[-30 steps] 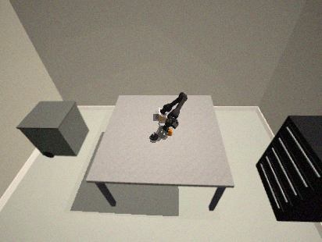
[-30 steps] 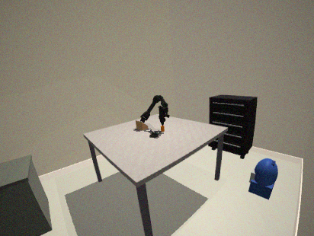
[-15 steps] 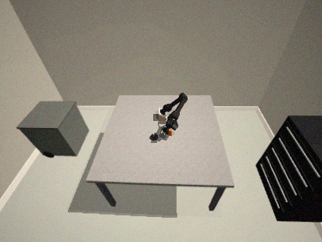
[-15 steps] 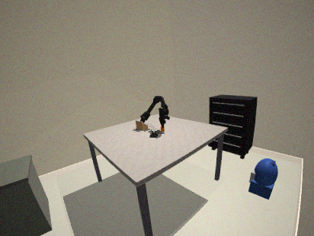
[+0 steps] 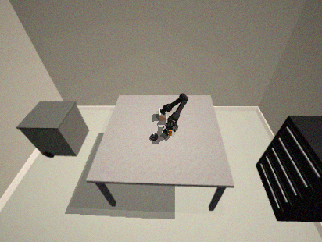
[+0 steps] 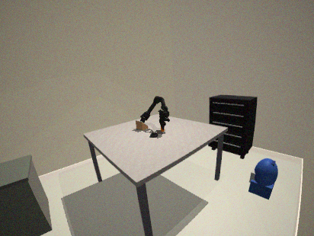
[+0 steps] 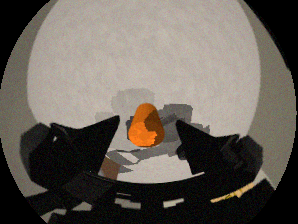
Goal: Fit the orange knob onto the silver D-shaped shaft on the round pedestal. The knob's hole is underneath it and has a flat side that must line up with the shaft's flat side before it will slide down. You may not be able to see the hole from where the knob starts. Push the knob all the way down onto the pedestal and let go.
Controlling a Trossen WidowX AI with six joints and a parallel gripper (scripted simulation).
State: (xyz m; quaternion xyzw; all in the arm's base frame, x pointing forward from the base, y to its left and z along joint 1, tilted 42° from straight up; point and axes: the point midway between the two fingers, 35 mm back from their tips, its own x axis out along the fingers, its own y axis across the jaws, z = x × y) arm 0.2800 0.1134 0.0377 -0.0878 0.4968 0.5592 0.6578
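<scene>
Now: gripper tip 20 mm below the orange knob. Round my gripper tip: dark round pedestal 170 mm to the right, 50 mm ahead.
</scene>
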